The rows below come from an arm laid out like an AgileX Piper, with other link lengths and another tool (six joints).
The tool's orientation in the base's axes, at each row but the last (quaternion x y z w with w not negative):
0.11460, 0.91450, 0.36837, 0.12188
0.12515, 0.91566, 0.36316, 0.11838
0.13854, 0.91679, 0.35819, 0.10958
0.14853, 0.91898, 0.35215, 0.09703
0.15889, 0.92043, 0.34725, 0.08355
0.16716, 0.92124, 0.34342, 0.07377
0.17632, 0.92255, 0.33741, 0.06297
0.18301, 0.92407, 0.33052, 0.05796
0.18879, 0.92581, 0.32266, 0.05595
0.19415, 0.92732, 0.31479, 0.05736
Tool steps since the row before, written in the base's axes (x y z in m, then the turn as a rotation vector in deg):
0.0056, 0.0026, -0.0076, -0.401, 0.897, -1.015
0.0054, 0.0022, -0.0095, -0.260, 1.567, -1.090
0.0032, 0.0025, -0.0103, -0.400, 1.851, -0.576
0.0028, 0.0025, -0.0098, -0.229, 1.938, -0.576
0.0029, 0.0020, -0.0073, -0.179, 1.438, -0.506
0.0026, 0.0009, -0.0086, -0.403, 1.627, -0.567
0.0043, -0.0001, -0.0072, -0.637, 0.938, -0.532
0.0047, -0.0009, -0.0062, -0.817, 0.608, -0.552
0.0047, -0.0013, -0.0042, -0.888, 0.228, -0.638
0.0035, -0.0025, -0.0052, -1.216, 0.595, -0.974
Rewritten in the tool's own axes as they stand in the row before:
-0.0035, -0.0028, 0.0087, 0.788, -0.130, 1.165
-0.0032, -0.0043, 0.0098, 0.876, 0.310, 1.688
-0.0011, -0.0048, 0.0099, 1.049, 0.839, 1.454
-0.0010, -0.0043, 0.0095, 0.919, 0.936, 1.556
-0.0017, -0.0028, 0.0074, 0.693, 0.640, 1.211
-0.0019, -0.0043, 0.0077, 0.972, 0.676, 1.315
-0.0041, -0.0035, 0.0065, 0.936, 0.143, 0.820
-0.0048, -0.0032, 0.0053, 0.978, -0.159, 0.600
-0.0049, -0.0021, 0.0036, 0.895, -0.509, 0.432
-0.0043, -0.0038, 0.0035, 1.337, -0.552, 0.831

